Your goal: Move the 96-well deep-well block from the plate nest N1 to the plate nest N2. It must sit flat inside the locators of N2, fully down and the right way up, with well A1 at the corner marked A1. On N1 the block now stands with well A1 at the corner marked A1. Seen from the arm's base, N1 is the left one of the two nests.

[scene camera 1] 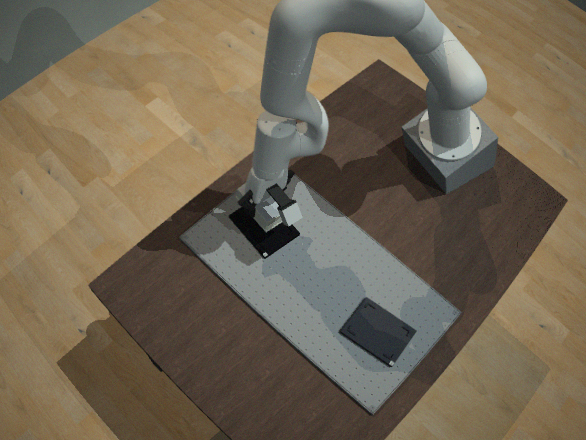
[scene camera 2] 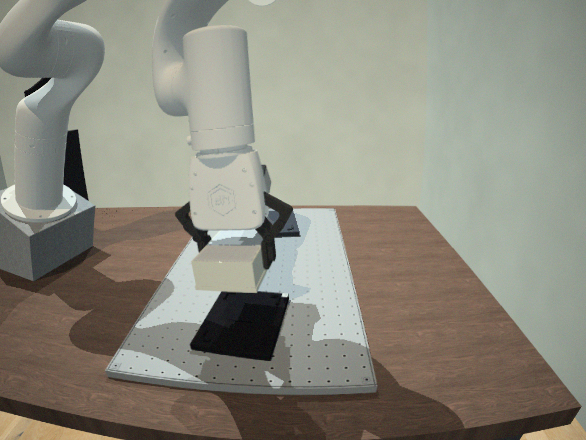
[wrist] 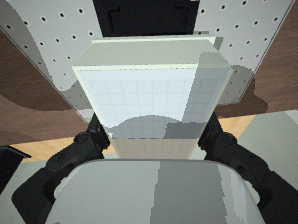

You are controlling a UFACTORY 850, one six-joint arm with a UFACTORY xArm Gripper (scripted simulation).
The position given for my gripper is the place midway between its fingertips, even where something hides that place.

Observation:
In view: my gripper (scene camera 2: 238,264), a 96-well deep-well block (scene camera 2: 232,261) and a black plate nest N1 (scene camera 1: 377,331).
The 96-well deep-well block shows as well in scene camera 1 (scene camera 1: 267,216) and in the wrist view (wrist: 153,95). My gripper shows as well in the wrist view (wrist: 153,107).

